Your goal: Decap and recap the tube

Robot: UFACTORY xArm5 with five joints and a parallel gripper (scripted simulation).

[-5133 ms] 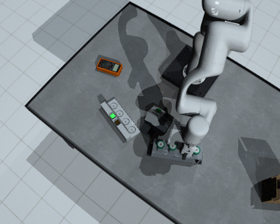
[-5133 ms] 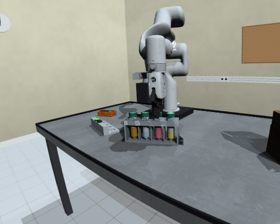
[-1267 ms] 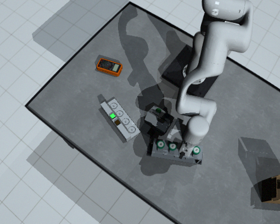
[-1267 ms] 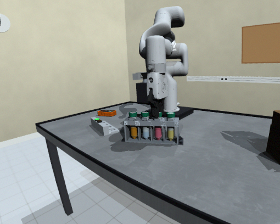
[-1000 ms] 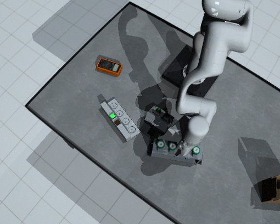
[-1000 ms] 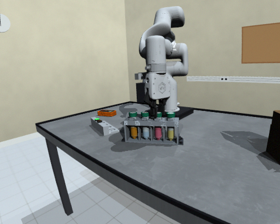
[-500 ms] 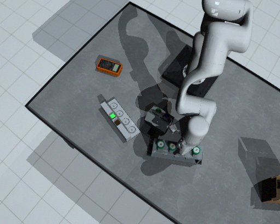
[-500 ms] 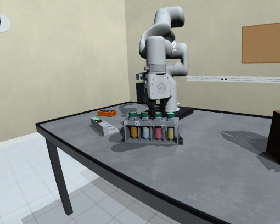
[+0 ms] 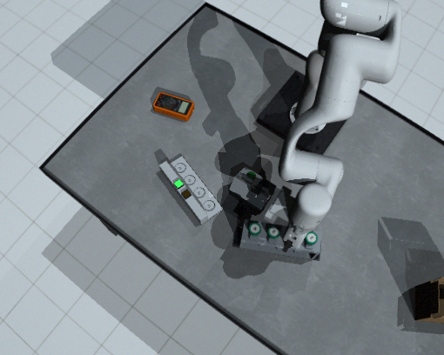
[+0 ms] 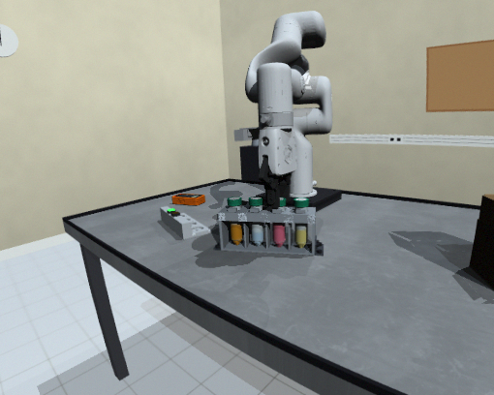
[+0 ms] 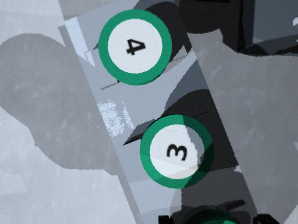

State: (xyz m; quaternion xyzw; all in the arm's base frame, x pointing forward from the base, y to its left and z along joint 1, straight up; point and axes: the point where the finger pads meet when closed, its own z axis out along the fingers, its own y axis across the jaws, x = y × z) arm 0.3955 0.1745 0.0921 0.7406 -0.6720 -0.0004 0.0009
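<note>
My hand is 10 mm above the tube 2's threaded neck. Also, from my hand: key housing (80 mm behind, 180 mm to the right, 80 mm below); green key (100 mm behind, 200 mm to the right, 60 mm below); blue key (100 mm behind, 160 mm to the right, 60 mm below).
</note>
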